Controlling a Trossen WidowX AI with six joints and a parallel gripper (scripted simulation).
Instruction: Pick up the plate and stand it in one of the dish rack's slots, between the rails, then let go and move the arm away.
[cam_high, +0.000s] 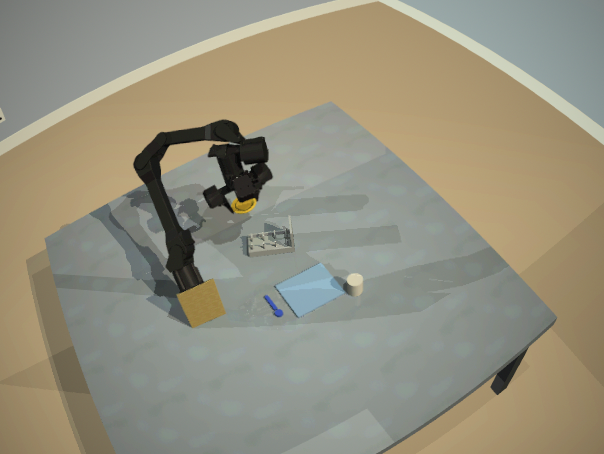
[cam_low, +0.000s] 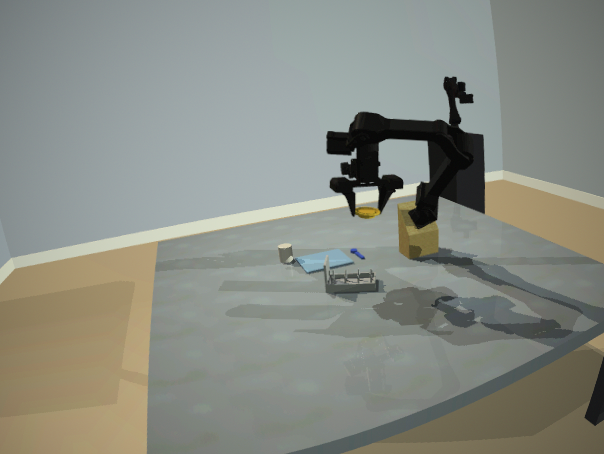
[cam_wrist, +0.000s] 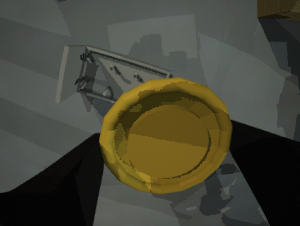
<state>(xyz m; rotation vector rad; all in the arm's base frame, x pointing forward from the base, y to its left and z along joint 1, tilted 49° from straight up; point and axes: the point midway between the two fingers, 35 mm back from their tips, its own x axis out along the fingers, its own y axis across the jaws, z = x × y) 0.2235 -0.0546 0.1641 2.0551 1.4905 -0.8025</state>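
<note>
Now: gripper tip 50 mm short of the grey dish rack, 10 mm to the left of it and 170 mm above it. From my gripper tip the other things lie so: light blue mat 40 mm ahead, 220 mm to the right, 190 mm below; yellow plate 10 mm above; blue spoon 70 mm behind, 210 mm to the right, 190 mm below.
</note>
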